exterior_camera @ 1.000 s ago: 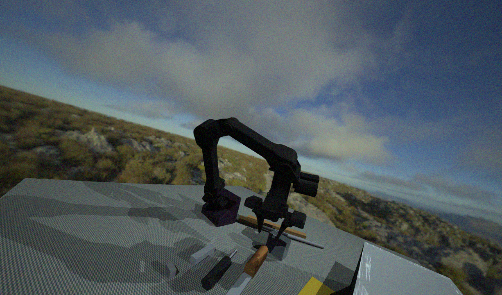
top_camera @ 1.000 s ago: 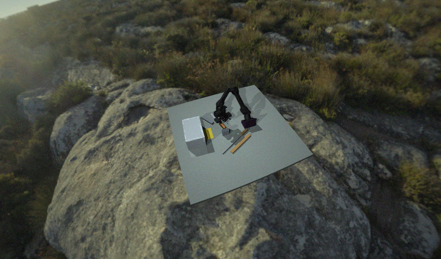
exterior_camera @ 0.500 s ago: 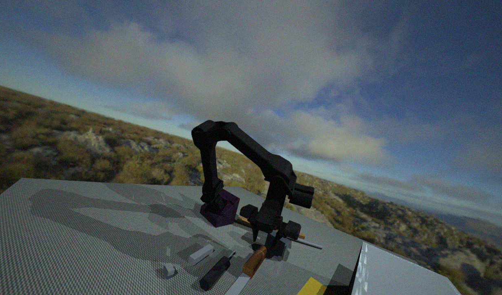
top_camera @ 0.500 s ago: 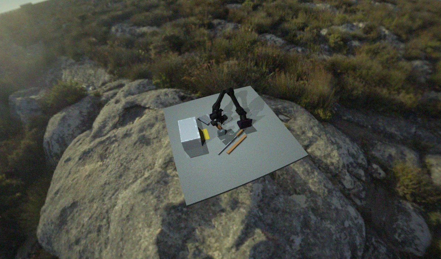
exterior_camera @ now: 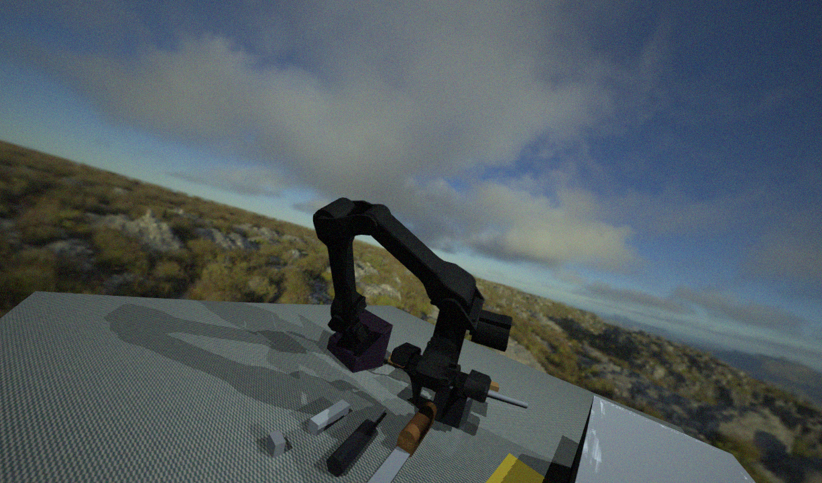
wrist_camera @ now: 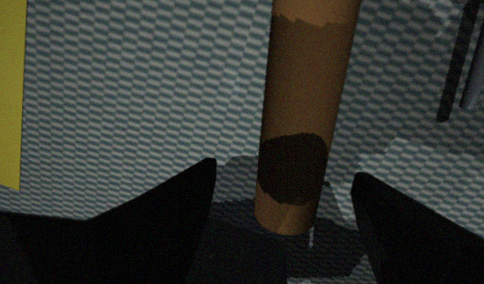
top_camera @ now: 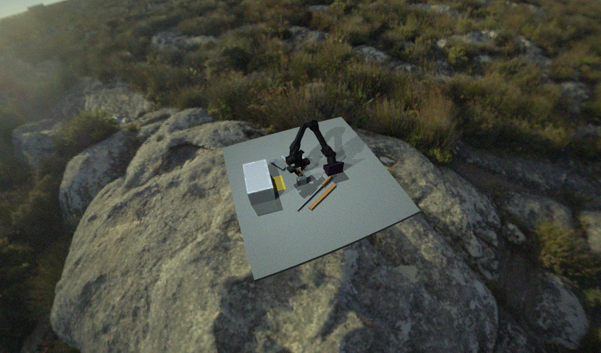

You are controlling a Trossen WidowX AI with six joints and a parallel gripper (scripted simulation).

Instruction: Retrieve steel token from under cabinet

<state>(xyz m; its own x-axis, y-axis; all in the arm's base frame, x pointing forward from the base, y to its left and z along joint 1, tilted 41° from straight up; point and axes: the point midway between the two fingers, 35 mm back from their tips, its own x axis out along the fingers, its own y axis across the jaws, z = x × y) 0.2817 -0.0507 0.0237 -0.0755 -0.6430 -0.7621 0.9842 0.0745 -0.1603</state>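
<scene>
Now: gripper tip 10 mm short of the grey block, 80 mm to the right of it and 10 mm above it. Also, from my gripper tip: grey bar (120 mm behind, 140 mm to the right, 30 mm below); then small grey cube (110 mm behind, 240 mm to the right, 30 mm below); then wooden stick (80 mm behind, 270 mm to the left, 30 mm below).
</scene>
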